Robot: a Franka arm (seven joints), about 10 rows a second.
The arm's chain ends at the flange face. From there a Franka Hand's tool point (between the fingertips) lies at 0.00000 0.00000 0.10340 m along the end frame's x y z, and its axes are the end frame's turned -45 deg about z.
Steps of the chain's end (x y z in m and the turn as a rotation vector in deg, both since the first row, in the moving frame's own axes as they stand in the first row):
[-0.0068 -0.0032 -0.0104 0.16 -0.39 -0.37]
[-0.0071 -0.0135 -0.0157 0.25 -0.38 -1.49]
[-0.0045 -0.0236 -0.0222 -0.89 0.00 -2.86]
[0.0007 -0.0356 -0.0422 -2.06 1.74 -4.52]
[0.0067 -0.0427 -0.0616 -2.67 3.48 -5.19]
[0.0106 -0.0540 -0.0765 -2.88 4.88 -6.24]
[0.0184 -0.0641 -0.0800 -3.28 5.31 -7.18]
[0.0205 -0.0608 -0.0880 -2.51 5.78 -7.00]
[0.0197 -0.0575 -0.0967 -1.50 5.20 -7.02]
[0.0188 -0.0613 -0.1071 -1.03 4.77 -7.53]
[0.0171 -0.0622 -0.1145 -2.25 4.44 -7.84]
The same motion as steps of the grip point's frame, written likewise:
[-0.0028 -0.0078 -0.0104 0.39 -0.16 -0.37]
[0.0043 -0.0154 -0.0157 0.45 -0.09 -1.49]
[0.0124 -0.0187 -0.0222 -0.63 -0.63 -2.86]
[0.0255 -0.0198 -0.0423 -2.69 -0.23 -4.52]
[0.0363 -0.0177 -0.0619 -4.35 0.57 -5.19]
[0.0488 -0.0210 -0.0770 -5.49 1.41 -6.24]
[0.0616 -0.0216 -0.0806 -6.07 1.44 -7.18]
[0.0623 -0.0182 -0.0886 -5.86 2.31 -7.00]
[0.0598 -0.0185 -0.0972 -4.74 2.62 -7.02]
[0.0619 -0.0230 -0.1075 -4.10 2.64 -7.53]
[0.0594 -0.0236 -0.1149 -4.73 1.55 -7.84]

